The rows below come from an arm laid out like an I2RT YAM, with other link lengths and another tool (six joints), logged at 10 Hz.
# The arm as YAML. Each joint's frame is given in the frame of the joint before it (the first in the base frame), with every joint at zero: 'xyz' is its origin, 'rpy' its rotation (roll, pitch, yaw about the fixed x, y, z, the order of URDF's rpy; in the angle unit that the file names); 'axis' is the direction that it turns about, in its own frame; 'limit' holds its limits. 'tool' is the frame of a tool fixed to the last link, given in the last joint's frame.
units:
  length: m
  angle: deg
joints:
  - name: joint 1
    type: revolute
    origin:
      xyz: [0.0, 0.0, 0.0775]
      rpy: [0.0, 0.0, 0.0]
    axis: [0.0, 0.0, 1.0]
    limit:
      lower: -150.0
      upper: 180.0
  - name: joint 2
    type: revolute
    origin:
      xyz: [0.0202, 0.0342, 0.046]
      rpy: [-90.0, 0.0, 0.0]
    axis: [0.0, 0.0, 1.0]
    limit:
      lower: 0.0
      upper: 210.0
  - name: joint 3
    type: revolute
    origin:
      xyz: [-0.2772, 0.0, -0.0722]
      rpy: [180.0, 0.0, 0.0]
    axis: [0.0, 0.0, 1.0]
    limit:
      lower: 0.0
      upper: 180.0
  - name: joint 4
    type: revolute
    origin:
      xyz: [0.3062, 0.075, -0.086]
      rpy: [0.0, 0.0, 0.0]
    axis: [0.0, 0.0, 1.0]
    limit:
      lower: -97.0
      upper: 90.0
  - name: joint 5
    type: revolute
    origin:
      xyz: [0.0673, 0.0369, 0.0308]
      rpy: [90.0, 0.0, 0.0]
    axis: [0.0, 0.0, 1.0]
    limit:
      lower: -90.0
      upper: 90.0
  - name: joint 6
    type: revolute
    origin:
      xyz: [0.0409, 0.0, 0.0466]
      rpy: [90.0, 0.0, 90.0]
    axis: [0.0, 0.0, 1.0]
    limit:
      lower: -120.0
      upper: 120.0
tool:
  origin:
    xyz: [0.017, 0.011, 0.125]
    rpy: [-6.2, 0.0, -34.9]
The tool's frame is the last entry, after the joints.
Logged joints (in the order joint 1, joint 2, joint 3, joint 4, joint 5, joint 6), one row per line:
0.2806, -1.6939, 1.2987, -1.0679, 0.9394, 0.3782
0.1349, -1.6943, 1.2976, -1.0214, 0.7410, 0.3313
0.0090, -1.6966, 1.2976, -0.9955, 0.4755, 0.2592
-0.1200, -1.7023, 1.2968, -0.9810, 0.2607, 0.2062
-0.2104, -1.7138, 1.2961, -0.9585, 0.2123, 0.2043
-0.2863, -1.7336, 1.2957, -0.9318, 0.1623, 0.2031
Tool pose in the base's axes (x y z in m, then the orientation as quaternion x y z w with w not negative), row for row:
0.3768, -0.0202, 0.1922, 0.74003, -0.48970, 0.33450, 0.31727
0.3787, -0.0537, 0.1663, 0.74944, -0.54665, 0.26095, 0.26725
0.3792, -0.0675, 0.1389, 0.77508, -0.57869, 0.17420, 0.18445
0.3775, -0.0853, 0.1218, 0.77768, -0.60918, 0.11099, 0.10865
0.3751, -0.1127, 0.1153, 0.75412, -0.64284, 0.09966, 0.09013
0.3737, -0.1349, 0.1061, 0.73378, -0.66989, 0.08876, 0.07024
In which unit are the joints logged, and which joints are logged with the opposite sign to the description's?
The joints are logged in radians. Opposite sign: joint 2.
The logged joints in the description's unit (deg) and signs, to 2 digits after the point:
16.08, 97.05, 74.41, -61.19, 53.82, 21.67
7.73, 97.08, 74.35, -58.52, 42.46, 18.98
0.52, 97.21, 74.35, -57.04, 27.24, 14.85
-6.88, 97.53, 74.30, -56.21, 14.94, 11.81
-12.06, 98.19, 74.26, -54.92, 12.16, 11.71
-16.40, 99.33, 74.24, -53.39, 9.30, 11.64

